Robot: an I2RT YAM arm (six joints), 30 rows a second.
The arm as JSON. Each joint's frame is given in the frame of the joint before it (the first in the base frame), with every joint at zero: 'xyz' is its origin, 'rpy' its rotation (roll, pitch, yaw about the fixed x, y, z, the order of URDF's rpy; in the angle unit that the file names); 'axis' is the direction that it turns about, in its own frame. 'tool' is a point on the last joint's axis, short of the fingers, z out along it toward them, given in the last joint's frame.
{
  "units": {
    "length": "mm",
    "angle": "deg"
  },
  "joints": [
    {
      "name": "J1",
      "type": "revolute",
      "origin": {
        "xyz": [
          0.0,
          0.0,
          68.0
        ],
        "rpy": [
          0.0,
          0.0,
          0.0
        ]
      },
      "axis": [
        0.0,
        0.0,
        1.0
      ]
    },
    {
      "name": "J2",
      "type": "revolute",
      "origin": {
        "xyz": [
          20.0,
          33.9,
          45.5
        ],
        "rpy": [
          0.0,
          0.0,
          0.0
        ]
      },
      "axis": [
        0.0,
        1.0,
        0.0
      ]
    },
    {
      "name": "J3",
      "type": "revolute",
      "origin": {
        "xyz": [
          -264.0,
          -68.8,
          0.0
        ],
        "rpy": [
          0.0,
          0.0,
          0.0
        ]
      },
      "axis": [
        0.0,
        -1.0,
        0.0
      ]
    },
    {
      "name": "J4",
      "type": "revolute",
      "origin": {
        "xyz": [
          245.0,
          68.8,
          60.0
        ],
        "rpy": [
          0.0,
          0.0,
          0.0
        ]
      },
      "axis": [
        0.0,
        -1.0,
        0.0
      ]
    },
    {
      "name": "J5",
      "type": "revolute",
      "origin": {
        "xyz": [
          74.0,
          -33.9,
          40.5
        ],
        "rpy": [
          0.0,
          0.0,
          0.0
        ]
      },
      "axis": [
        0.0,
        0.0,
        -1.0
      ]
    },
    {
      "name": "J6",
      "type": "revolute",
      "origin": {
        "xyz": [
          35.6,
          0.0,
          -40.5
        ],
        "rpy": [
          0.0,
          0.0,
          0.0
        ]
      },
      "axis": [
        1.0,
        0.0,
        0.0
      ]
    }
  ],
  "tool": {
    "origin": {
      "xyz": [
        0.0,
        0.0,
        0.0
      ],
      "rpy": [
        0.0,
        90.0,
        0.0
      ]
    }
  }
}
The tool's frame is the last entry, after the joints.
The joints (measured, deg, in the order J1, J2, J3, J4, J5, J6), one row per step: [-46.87, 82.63, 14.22, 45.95, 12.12, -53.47]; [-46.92, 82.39, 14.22, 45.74, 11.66, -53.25]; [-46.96, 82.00, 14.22, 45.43, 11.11, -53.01]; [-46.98, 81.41, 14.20, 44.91, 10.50, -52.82]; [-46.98, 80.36, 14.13, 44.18, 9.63, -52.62]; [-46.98, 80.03, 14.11, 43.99, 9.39, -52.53]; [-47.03, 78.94, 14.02, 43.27, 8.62, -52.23]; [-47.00, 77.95, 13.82, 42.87, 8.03, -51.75]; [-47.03, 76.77, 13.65, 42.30, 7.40, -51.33]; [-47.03, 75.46, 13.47, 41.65, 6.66, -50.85]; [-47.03, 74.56, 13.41, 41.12, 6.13, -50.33]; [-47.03, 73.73, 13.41, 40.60, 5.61, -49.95]
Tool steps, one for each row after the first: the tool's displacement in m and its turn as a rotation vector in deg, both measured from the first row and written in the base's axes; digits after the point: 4 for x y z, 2 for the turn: [-0.0001, 0.0002, 0.0005, 0.20, -0.32, 0.29]; [-0.0001, 0.0005, 0.0014, 0.40, -0.72, 0.67]; [-0.0003, 0.0011, 0.0025, 0.61, -1.08, 1.15]; [-0.0006, 0.0022, 0.0048, 0.76, -1.64, 1.88]; [-0.0007, 0.0026, 0.0055, 0.77, -1.86, 2.07]; [-0.0014, 0.0037, 0.0078, 0.91, -2.49, 2.63]; [-0.0020, 0.0050, 0.0098, 1.02, -3.29, 3.04]; [-0.0029, 0.0064, 0.0122, 1.06, -4.07, 3.45]; [-0.0037, 0.0080, 0.0149, 1.14, -4.95, 3.98]; [-0.0042, 0.0089, 0.0168, 1.32, -5.70, 4.30]; [-0.0045, 0.0097, 0.0188, 1.42, -6.32, 4.66]
